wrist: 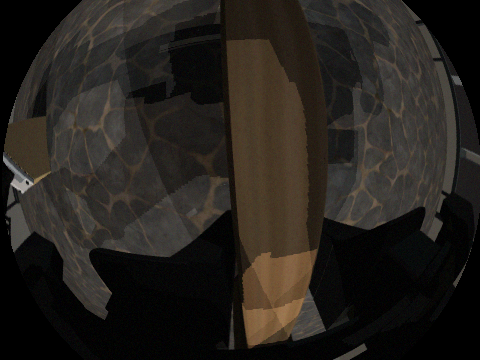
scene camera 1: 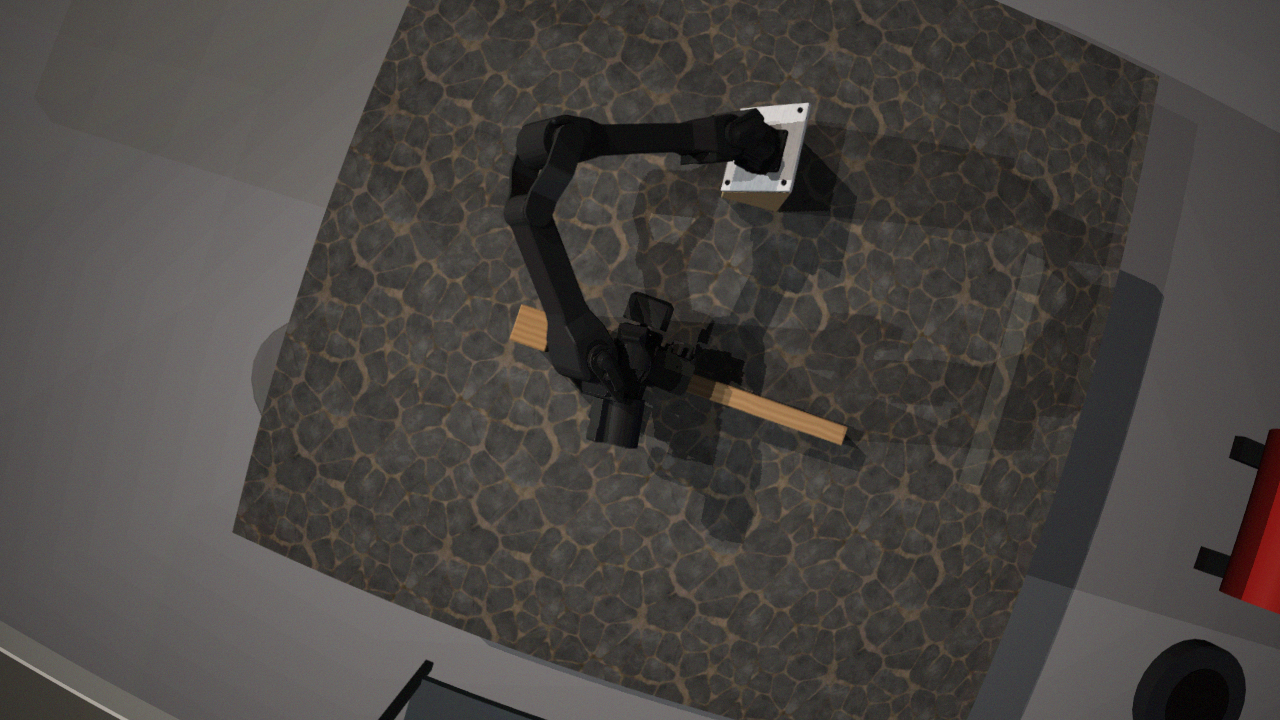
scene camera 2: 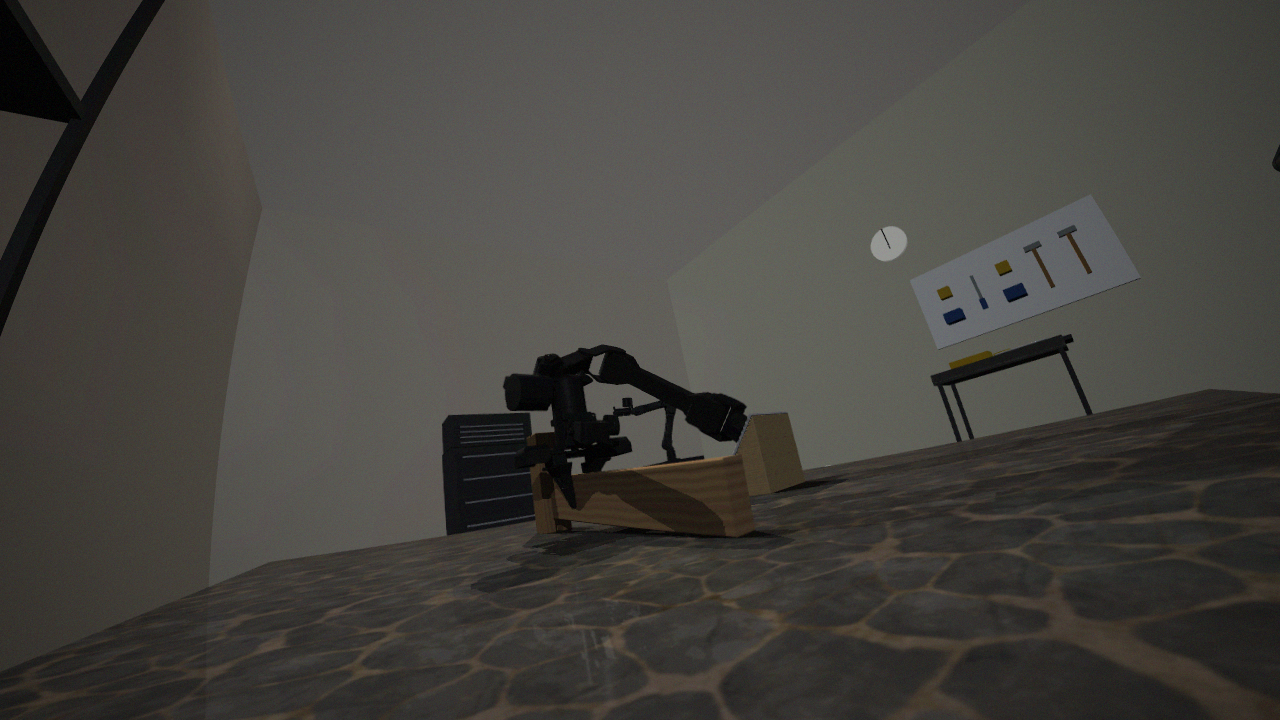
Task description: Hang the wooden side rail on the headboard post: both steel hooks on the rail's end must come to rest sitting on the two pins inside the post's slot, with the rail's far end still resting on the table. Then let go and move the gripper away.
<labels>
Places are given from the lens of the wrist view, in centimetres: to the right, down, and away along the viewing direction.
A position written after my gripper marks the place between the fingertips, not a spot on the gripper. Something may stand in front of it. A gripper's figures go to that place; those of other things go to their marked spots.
my gripper [wrist: 258,214]: 1, 2, 10
wooden side rail [wrist: 275,119]: 1, -1, 4
</labels>
